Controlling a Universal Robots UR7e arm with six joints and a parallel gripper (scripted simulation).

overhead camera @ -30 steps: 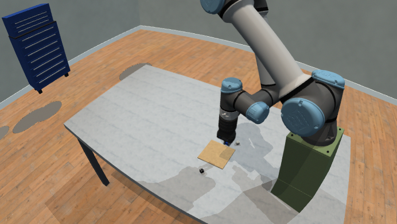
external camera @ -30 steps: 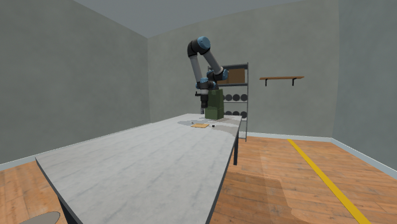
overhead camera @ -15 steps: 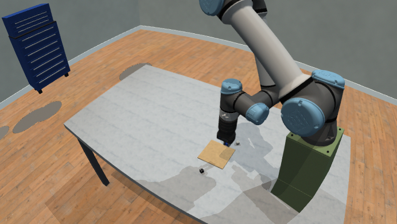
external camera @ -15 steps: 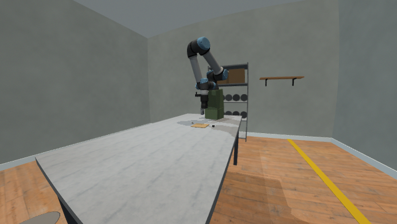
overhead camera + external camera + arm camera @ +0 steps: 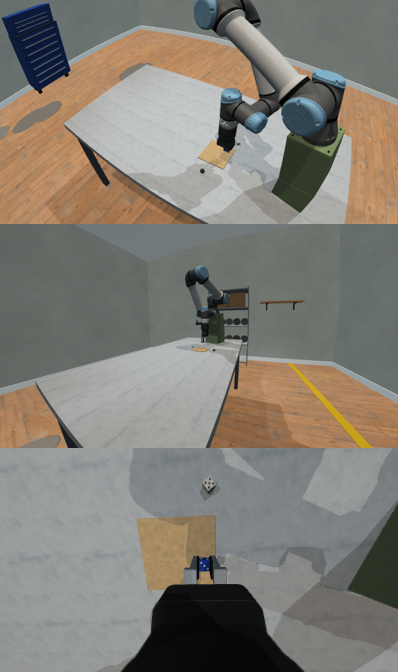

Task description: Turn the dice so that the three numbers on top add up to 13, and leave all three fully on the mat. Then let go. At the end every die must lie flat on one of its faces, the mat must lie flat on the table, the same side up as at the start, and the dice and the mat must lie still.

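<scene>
Now: hand 5 cm short of the tan mat and 8 cm above it. The rest, counted from my hand: blue die 1 cm below; then black die 5 cm ahead, 13 cm to the left, 7 cm below; then white die 1 cm behind, 12 cm to the right, 7 cm below.
</scene>
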